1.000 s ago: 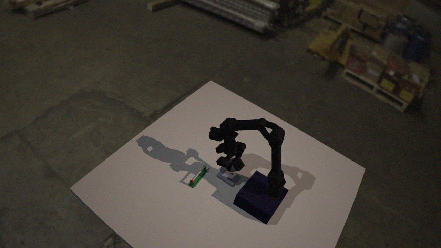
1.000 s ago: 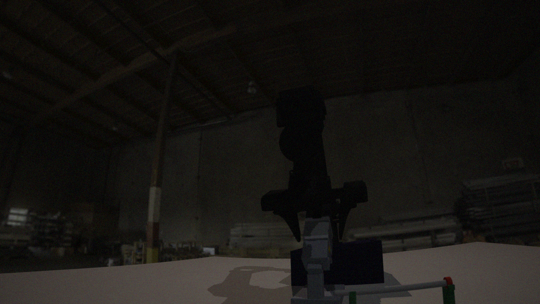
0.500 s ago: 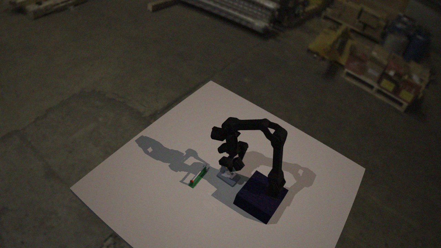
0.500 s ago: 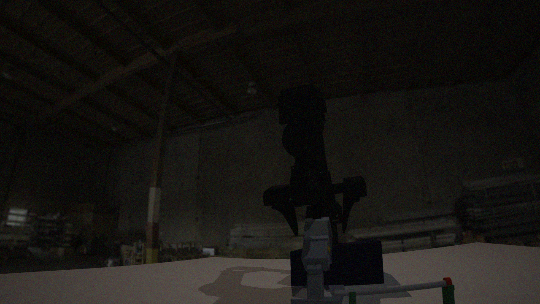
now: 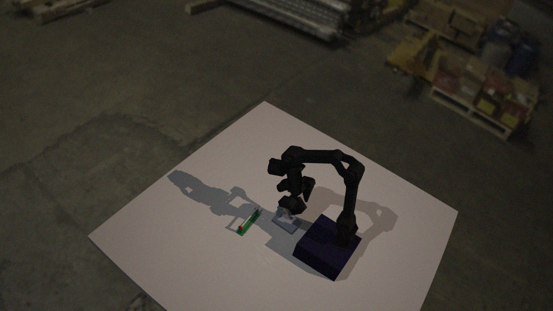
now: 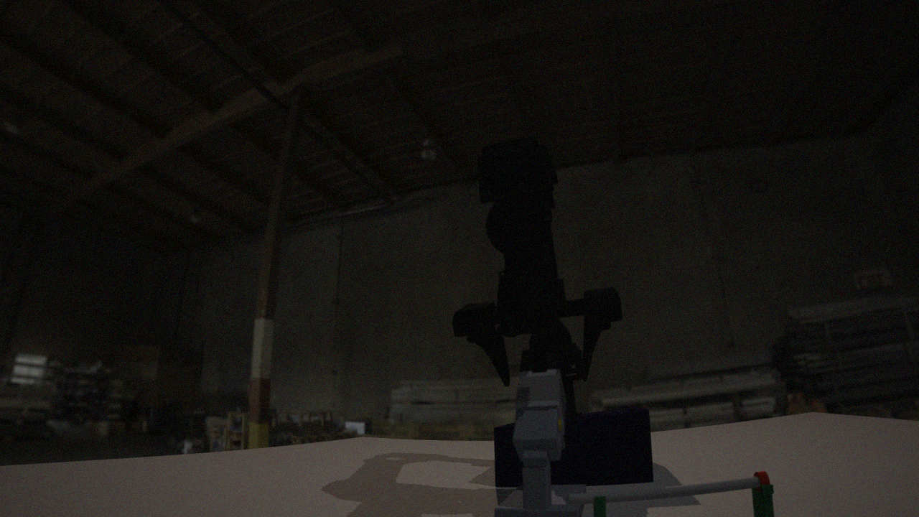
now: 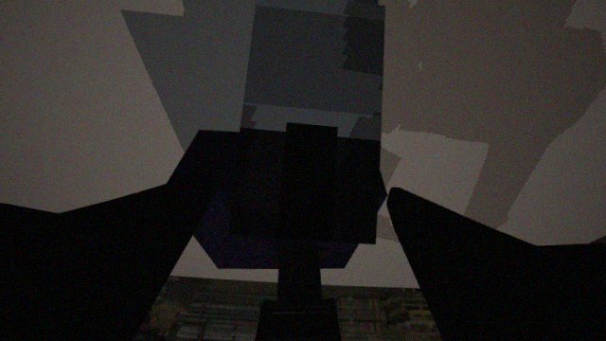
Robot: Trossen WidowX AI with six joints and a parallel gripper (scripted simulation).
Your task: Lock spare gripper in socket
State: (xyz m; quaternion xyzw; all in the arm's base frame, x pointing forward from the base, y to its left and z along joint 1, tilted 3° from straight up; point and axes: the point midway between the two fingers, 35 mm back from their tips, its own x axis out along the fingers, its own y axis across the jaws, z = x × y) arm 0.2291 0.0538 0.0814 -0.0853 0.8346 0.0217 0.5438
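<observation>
Now: gripper tip 40 mm short of the spare gripper, 10 mm to the right of it and 20 mm above it. From my gripper tip the other things lie so: grey mount (50 mm ahead, 10 mm to the left, 90 mm below); green stand (140 mm ahead, 150 mm to the left, 120 mm below).
</observation>
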